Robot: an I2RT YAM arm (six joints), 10 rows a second.
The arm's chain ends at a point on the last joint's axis. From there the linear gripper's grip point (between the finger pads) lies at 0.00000 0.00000 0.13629 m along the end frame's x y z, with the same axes.
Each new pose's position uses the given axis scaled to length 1; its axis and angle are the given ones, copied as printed.
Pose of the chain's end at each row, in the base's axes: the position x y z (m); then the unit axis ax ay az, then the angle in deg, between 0 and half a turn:
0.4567 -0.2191 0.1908 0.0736 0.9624 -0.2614 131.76
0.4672 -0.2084 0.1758 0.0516 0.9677 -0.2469 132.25
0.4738 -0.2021 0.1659 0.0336 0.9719 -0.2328 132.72
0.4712 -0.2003 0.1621 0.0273 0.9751 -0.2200 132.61
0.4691 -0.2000 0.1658 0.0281 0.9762 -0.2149 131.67
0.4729 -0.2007 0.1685 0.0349 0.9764 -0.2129 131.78
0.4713 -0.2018 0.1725 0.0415 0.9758 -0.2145 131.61
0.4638 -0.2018 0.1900 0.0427 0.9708 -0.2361 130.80
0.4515 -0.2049 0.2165 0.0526 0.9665 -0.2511 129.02
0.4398 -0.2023 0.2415 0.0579 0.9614 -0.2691 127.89
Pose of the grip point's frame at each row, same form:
0.5502 -0.2837 0.1155 0.0736 0.9624 -0.2614 131.76
0.5619 -0.2681 0.0981 0.0516 0.9677 -0.2469 132.25
0.5693 -0.2572 0.0858 0.0336 0.9719 -0.2328 132.72
0.5676 -0.2521 0.0809 0.0273 0.9751 -0.2200 132.61
0.5671 -0.2505 0.0857 0.0281 0.9762 -0.2149 131.67
0.5705 -0.2515 0.0880 0.0349 0.9764 -0.2129 131.78
0.5687 -0.2535 0.0924 0.0415 0.9758 -0.2145 131.61
0.5617 -0.2579 0.1135 0.0427 0.9708 -0.2361 130.80
0.5509 -0.2644 0.1447 0.0526 0.9665 -0.2511 129.02
0.5398 -0.2654 0.1737 0.0579 0.9614 -0.2691 127.89

